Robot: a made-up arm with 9 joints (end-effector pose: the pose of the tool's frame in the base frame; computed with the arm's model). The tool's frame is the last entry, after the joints.
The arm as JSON. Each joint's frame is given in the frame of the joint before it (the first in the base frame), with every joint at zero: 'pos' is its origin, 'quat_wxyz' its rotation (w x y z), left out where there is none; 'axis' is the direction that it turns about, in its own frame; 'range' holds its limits. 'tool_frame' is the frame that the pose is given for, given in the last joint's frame.
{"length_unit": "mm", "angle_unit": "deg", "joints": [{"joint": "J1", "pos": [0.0, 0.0, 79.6], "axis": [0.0, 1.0, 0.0], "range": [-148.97, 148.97]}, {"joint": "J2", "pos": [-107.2, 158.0, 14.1], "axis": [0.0, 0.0, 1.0], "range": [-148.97, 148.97]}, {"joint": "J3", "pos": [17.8, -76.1, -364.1], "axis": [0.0, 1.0, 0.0], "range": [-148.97, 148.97]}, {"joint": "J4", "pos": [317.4, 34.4, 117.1], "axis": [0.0, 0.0, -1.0], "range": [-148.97, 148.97]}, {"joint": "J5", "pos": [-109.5, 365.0, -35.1], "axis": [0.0, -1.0, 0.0], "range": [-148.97, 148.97]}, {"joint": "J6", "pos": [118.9, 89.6, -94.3], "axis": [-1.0, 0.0, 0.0], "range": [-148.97, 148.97]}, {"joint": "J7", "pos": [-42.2, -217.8, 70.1], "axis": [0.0, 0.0, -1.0], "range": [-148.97, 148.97]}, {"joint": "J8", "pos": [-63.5, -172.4, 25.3], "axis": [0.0, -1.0, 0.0], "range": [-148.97, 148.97]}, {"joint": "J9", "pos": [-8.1, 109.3, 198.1], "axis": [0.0, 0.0, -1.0], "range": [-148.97, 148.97]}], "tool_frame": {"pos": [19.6, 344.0, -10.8]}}
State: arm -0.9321 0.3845 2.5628 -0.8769 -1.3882 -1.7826 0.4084 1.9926 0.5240
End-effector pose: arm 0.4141 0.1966 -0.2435 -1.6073 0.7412 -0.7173
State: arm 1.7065 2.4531 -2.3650 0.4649 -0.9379 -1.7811 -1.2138 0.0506 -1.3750
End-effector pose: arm -0.1943 -0.0591 0.8737 -0.8202 2.0665 2.1749
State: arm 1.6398 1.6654 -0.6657 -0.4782 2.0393 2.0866 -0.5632 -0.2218 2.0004
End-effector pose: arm -0.1648 -0.4010 0.6401 -0.3973 0.6112 -2.4243
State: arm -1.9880 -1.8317 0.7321 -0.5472 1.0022 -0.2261 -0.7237 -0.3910 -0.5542
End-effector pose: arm 0.2679 0.2318 0.0659 0.1254 -2.3069 -0.0637
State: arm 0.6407 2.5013 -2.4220 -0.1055 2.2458 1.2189 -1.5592 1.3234 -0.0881
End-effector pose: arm -0.4629 0.0263 0.2851 0.0954 -1.3628 -1.7197
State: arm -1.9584 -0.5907 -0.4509 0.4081 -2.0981 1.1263 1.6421 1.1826 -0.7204
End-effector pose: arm 0.2319 0.5284 0.5252 -1.0715 -1.0391 -0.9189
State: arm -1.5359 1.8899 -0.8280 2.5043 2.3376 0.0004 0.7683 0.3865 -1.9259
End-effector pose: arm 0.1375 0.7756 0.2367 -0.9427 -2.2300 -1.5715
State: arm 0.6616 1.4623 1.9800 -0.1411 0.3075 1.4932 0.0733 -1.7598 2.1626
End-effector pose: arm -0.6117 0.5619 -0.3461 -1.4786 -2.1704 0.5281
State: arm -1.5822 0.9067 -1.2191 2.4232 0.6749 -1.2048 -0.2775 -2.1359 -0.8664
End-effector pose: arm -0.1272 -0.0718 0.1696 0.1739 -1.6093 2.2569
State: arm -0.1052 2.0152 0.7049 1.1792 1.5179 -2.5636 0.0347 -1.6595 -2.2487
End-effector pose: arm -0.1848 1.2505 -0.8374 -0.5204 -0.6645 -0.6190
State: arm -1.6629 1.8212 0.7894 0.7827 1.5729 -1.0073 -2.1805 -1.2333 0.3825
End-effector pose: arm 0.9290 0.5121 -0.0964 1.8109 1.0831 -0.5547
